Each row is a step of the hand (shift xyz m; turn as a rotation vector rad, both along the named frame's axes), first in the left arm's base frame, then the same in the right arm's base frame.
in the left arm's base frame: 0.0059 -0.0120 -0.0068 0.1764 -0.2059 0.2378
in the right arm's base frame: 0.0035 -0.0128 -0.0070 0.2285 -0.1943 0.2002
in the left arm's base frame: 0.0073 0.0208 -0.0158 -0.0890 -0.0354 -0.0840
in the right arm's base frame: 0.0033 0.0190 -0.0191 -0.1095 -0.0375 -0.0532
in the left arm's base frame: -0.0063 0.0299 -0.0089 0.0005 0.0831 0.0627
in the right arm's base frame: -0.0076 0.0293 -0.0097 0.0200 0.0880 0.0520
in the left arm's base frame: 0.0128 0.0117 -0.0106 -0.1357 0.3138 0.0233
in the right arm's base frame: 0.0098 0.0101 -0.0147 -0.1151 0.3215 0.0287
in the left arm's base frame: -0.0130 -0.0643 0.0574 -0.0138 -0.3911 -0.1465
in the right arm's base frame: 0.0013 -0.0584 0.0647 -0.0645 -0.4008 -0.0991
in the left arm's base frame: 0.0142 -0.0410 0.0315 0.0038 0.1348 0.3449
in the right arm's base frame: 0.0211 -0.0389 0.0303 0.1016 0.1631 0.3166
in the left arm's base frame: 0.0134 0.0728 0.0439 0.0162 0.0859 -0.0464
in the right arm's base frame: 0.0270 0.0754 0.0315 0.0054 0.0807 -0.0571
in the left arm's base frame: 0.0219 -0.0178 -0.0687 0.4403 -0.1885 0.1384
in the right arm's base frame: 0.0018 -0.0247 -0.0700 0.4557 -0.1996 0.0323
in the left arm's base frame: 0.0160 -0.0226 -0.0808 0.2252 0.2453 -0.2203
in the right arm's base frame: -0.0073 -0.0302 -0.0796 0.1636 0.2133 -0.2952
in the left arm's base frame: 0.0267 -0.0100 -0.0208 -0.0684 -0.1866 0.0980
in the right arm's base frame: 0.0197 -0.0131 -0.0262 -0.0444 -0.1737 0.1302
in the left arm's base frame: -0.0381 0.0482 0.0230 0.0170 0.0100 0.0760
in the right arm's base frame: -0.0290 0.0520 0.0277 0.0374 0.0155 0.0673
